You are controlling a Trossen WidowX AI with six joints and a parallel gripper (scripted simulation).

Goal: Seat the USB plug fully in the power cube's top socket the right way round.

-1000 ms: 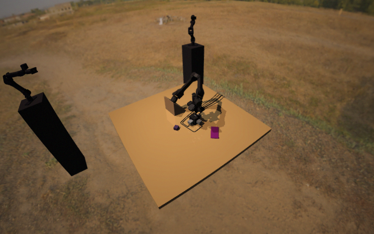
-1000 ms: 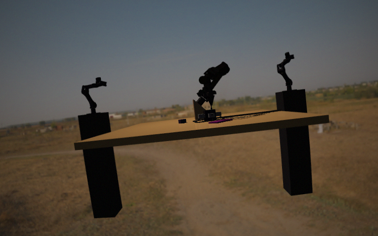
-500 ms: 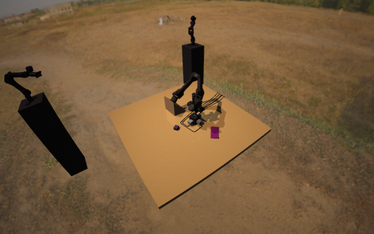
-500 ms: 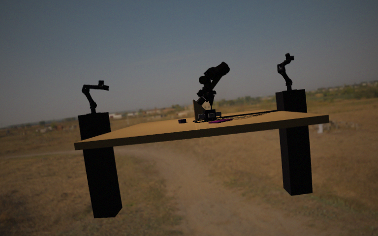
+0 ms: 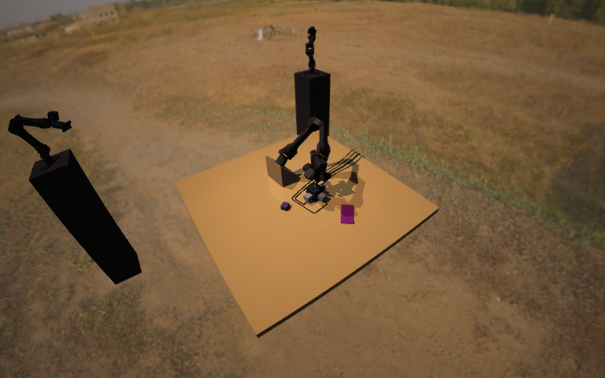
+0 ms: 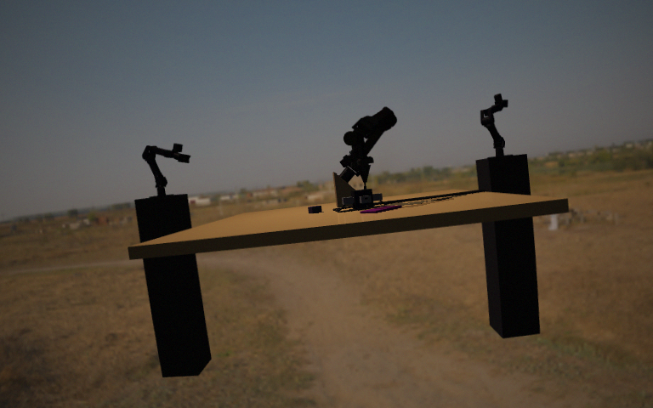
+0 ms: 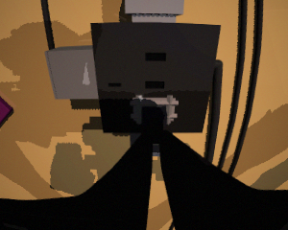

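Now: the USB plug 2 cm below my gripper tip. Also, from my gripper tip: magenta card 25 cm ahead, 10 cm below, 4 cm to the left; then USB socket 4 cm below; then purple block 23 cm to the right, 9 cm below, 3 cm behind.
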